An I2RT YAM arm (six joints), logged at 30 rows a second.
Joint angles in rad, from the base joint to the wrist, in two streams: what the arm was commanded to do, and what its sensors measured. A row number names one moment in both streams.
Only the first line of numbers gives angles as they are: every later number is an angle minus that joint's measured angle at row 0.
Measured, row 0:
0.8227 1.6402 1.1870 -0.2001 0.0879 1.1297
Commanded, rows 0 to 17:
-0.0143 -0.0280 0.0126 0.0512 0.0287 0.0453
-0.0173 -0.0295 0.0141 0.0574 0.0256 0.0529
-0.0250 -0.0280 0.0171 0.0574 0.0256 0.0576
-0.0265 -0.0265 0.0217 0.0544 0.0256 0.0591
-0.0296 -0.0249 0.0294 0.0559 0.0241 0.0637
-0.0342 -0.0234 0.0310 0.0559 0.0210 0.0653
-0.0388 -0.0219 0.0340 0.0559 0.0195 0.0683
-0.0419 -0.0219 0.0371 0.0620 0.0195 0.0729
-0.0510 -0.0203 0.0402 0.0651 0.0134 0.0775
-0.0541 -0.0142 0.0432 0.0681 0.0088 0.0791
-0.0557 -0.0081 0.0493 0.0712 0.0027 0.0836
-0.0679 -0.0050 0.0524 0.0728 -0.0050 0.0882
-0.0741 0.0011 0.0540 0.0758 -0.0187 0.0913
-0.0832 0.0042 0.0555 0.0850 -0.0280 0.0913
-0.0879 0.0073 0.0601 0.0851 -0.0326 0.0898
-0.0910 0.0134 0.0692 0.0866 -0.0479 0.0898
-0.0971 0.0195 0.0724 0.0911 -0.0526 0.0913
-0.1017 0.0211 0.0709 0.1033 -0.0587 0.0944
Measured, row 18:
-0.0870 0.0083 0.0244 0.0420 -0.0313 0.0695
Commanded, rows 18 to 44:
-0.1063 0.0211 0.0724 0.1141 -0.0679 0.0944
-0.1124 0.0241 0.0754 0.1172 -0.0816 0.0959
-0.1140 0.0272 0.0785 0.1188 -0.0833 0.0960
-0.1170 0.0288 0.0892 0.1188 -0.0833 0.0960
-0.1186 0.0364 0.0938 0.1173 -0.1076 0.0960
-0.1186 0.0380 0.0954 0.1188 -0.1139 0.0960
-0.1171 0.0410 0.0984 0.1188 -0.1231 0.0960
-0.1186 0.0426 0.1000 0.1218 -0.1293 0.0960
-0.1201 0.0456 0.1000 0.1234 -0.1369 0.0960
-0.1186 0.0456 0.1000 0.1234 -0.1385 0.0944
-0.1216 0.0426 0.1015 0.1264 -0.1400 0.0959
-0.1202 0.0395 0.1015 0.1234 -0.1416 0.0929
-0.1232 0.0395 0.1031 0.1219 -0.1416 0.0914
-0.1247 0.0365 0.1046 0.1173 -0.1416 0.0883
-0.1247 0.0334 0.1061 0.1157 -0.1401 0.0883
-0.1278 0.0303 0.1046 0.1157 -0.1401 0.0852
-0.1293 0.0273 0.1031 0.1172 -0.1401 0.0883
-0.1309 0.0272 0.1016 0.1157 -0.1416 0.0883
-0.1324 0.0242 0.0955 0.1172 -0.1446 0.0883
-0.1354 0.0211 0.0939 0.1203 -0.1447 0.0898
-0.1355 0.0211 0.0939 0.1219 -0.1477 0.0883
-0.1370 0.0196 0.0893 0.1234 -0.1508 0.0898
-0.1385 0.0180 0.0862 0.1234 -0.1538 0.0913
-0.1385 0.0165 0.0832 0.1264 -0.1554 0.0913
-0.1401 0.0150 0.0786 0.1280 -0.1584 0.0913
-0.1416 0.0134 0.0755 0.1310 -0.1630 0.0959
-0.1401 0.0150 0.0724 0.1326 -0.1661 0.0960
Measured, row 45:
-0.1362 0.0427 0.0606 0.0893 -0.1373 0.0828
